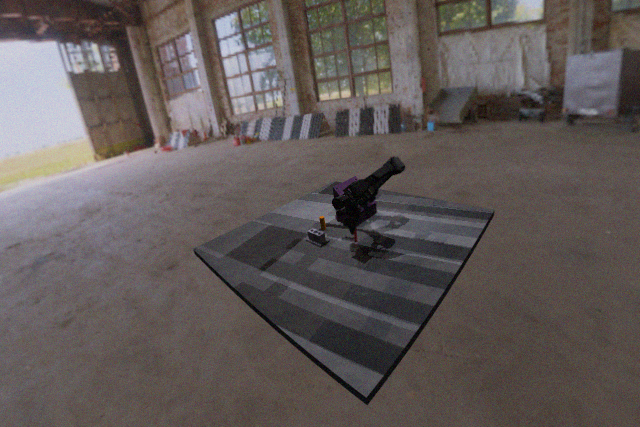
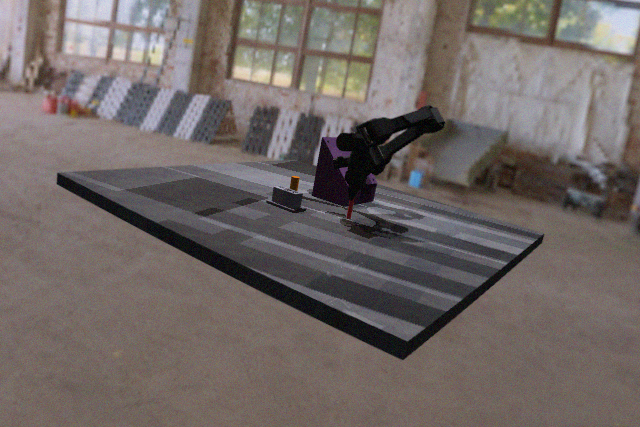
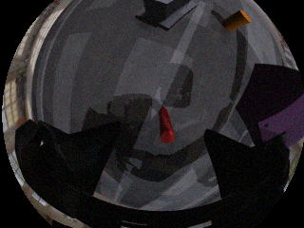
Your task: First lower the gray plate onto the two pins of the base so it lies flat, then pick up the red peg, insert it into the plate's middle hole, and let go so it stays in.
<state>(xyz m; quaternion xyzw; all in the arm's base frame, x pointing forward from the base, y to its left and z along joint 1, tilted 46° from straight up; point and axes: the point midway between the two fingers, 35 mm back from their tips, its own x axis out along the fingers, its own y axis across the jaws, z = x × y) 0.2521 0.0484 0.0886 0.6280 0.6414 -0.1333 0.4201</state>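
Right now my gripper tip is 3 cm above the red peg. The rest, counted from my gripper tip: gray plate 19 cm to the right, 8 cm ahead, 3 cm below; then orange peg 24 cm to the right, 4 cm behind, 3 cm below; then base 19 cm to the right, 8 cm ahead, 6 cm below.
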